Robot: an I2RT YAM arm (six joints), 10 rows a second.
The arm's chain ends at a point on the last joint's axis. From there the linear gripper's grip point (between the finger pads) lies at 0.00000 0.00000 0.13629 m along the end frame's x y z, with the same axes.
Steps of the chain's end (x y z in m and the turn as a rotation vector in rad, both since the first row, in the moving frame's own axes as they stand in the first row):
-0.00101, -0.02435, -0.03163, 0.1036, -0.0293, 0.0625
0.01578, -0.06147, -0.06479, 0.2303, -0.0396, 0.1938
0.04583, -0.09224, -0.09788, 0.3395, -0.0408, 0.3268
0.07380, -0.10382, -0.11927, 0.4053, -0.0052, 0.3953
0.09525, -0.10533, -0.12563, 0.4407, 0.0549, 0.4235
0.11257, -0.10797, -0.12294, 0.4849, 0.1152, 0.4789
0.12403, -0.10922, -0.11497, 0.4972, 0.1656, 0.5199
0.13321, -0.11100, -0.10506, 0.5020, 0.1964, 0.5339
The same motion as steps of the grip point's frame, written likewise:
-0.00455, -0.03856, -0.03242, 0.1036, -0.0293, 0.0625
0.01348, -0.09290, -0.06848, 0.2303, -0.0396, 0.1938
0.04790, -0.13770, -0.10570, 0.3395, -0.0408, 0.3268
0.08376, -0.15629, -0.13017, 0.4053, -0.0052, 0.3953
0.11460, -0.16016, -0.13865, 0.4407, 0.0549, 0.4235
0.14225, -0.16531, -0.13920, 0.4849, 0.1152, 0.4789
0.16143, -0.16539, -0.13285, 0.4972, 0.1656, 0.5199
0.17489, -0.16623, -0.12393, 0.5020, 0.1964, 0.5339

